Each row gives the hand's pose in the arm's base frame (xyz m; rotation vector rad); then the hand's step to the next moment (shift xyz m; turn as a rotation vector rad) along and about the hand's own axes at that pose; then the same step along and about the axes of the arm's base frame.
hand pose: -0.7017 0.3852 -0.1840 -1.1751 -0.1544 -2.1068
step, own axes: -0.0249 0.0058 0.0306 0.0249 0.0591 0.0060
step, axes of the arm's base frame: 0.0334 0.0216 -0.0031 0.0332 -0.0544 0.0097
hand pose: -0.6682 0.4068 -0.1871 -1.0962 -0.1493 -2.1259
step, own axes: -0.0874 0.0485 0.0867 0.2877 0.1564 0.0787
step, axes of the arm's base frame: 0.1215 0.0481 -0.0210 0.0468 -0.2408 0.2308
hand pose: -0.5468 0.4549 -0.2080 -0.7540 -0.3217 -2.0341
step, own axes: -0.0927 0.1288 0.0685 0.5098 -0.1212 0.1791
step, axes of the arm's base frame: 0.1705 0.0257 -0.0127 -0.2337 -0.1884 0.4653
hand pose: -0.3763 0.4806 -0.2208 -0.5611 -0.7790 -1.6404
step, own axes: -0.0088 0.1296 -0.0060 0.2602 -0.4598 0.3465
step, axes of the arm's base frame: 0.1287 -0.0119 0.0141 -0.5208 0.1350 0.3312
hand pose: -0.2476 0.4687 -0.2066 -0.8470 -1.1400 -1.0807
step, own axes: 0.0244 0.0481 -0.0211 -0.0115 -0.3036 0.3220
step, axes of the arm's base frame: 0.0534 -0.0116 0.0191 -0.3808 0.2172 0.0621
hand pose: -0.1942 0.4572 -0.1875 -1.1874 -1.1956 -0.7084
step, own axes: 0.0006 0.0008 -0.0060 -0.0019 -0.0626 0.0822
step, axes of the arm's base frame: 0.0028 -0.0054 0.0007 -0.0834 0.0598 0.0122
